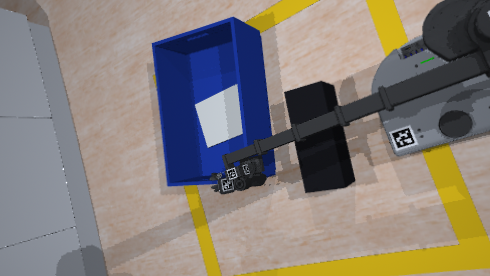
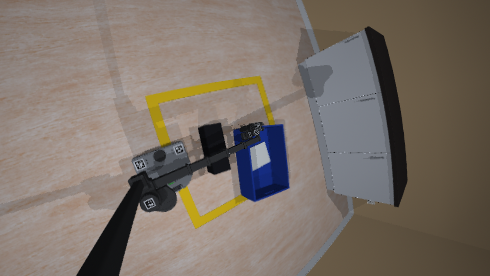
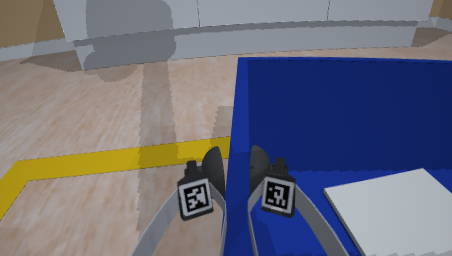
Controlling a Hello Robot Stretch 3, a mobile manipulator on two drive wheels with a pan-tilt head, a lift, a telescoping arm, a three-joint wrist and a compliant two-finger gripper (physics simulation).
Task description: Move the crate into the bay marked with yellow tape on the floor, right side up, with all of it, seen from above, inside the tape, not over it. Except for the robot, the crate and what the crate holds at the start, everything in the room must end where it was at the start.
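Where they show: gripper, fingertip midpoint: (image 1: 212, 182) (image 2: 263, 126); robot's base at its link origin: (image 1: 452, 122) (image 2: 159, 155).
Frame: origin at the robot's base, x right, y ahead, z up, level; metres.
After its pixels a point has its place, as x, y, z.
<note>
The blue crate (image 1: 175, 115) @(0.943, -0.396, 0.140) (image 2: 277, 165) @(0.922, -0.485, 0.097) (image 3: 350, 110) stands upright on the floor and holds a flat white piece (image 1: 220, 117) @(0.797, -0.332, 0.027) (image 2: 260, 156) @(0.811, -0.344, 0.027) (image 3: 395, 210). It lies partly in the bay and covers part of the cabinet-side strip of yellow tape (image 1: 200, 225) @(1.100, 0.097, 0.001) (image 2: 202, 89) @(0.488, 0.391, 0.000) (image 3: 100, 157); its far end also reaches the side strip near that corner. My gripper (image 1: 215, 182) @(0.820, -0.064, 0.196) (image 2: 261, 126) @(0.820, -0.064, 0.196) (image 3: 235, 164) @(0.820, -0.064, 0.196) is shut on the crate's near end wall, one finger outside and one inside. The crate's underside is hidden.
A black block (image 1: 325, 165) @(0.380, 0.007, 0.161) (image 2: 212, 142) @(0.366, -0.040, 0.161) stands inside the bay, beside the crate's long side, under my arm (image 1: 362, 105) @(0.165, -0.109, 0.410). My base (image 1: 415, 125) @(0.089, -0.026, 0.160) (image 2: 172, 165) @(0.052, -0.083, 0.160) is over the opposite tape strip. A grey cabinet (image 1: 30, 175) @(1.753, -0.393, 0.318) (image 2: 350, 120) @(1.755, -0.319, 0.516) (image 3: 260, 12) stands beyond the crate.
</note>
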